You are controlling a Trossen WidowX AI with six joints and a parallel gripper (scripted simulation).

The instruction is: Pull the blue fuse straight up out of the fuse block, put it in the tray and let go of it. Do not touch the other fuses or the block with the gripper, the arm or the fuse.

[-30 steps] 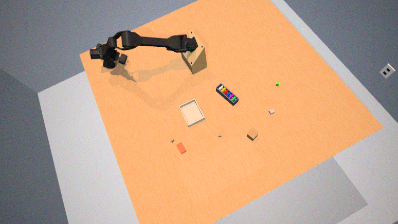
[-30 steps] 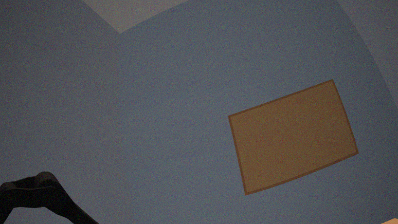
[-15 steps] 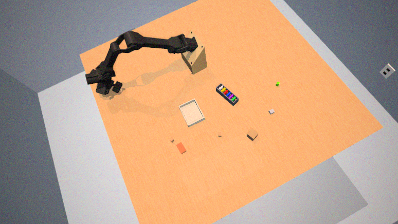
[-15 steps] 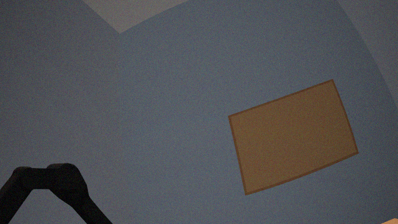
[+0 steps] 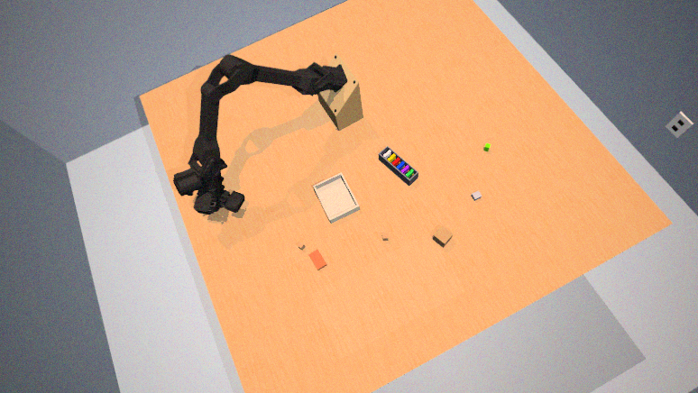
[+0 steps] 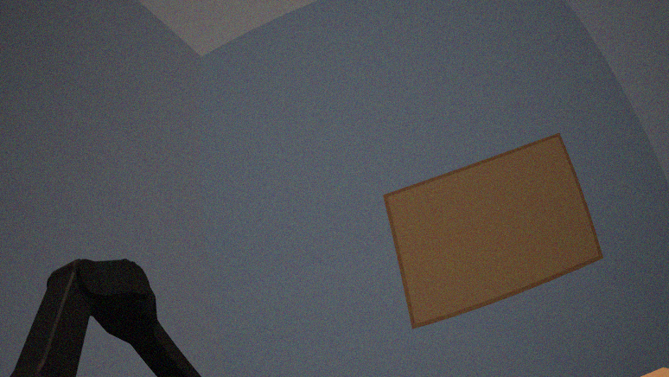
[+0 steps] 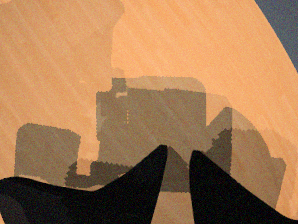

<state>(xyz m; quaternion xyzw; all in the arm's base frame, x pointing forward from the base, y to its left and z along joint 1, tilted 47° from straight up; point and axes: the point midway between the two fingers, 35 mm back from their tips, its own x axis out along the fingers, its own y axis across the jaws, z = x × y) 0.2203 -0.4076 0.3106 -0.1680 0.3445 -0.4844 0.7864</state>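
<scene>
My gripper tip is now 600 mm to the right of the blue fuse, 100 mm short of it and 20 mm below it. From my gripper tip the other things lie so: white tray: 380 mm to the left, 120 mm ahead; orange-red flat piece: 280 mm ahead, 260 mm to the left; brown cube: 630 mm to the left, 360 mm ahead, 10 mm above.
</scene>
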